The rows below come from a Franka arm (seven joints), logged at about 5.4 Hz.
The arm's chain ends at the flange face. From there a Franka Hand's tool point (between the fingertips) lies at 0.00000 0.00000 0.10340 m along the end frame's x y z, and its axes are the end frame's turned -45 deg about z.
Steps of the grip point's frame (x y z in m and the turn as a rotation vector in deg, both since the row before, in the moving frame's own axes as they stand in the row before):
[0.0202 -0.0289 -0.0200 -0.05 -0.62 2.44]
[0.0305 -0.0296 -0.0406 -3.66 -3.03 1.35]
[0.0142 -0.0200 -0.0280 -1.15 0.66 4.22]
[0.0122 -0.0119 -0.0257 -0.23 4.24 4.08]
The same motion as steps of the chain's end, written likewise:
[-0.0054 -0.0356 -0.0200 -0.47 -0.40 2.44]
[-0.0001 -0.0510 -0.0402 -4.73 0.45 1.35]
[-0.0064 -0.0249 -0.0280 -0.35 1.28 4.22]
[-0.0057 -0.0121 -0.0254 2.84 3.16 4.08]

